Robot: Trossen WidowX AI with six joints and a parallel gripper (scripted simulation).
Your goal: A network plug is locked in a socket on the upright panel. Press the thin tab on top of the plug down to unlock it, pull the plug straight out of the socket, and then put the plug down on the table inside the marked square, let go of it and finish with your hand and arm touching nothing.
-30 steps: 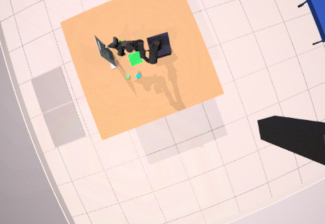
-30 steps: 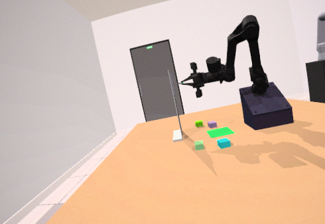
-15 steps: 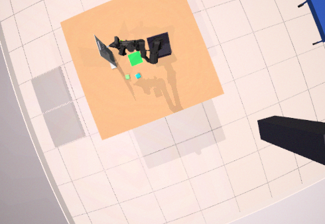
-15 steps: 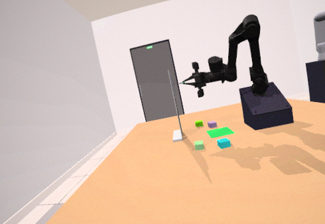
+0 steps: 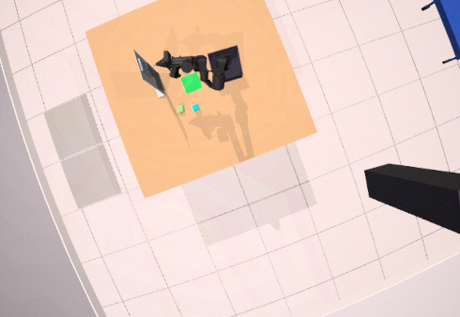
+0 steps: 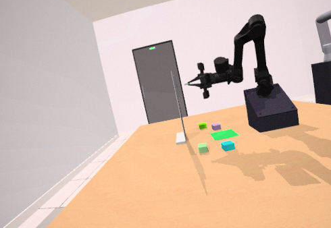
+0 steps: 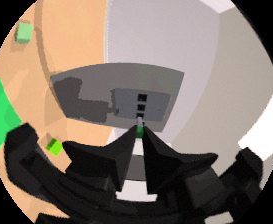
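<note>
Right now the green marked square is 13 cm behind my gripper tip, 5 cm to the left of it and 29 cm below it. Also, from my gripper tip: plug (right at my gripper tip); purple cube (11 cm behind, 6 cm to the right, 28 cm below); upright panel (8 cm ahead, 1 cm to the left, 12 cm below).
</note>
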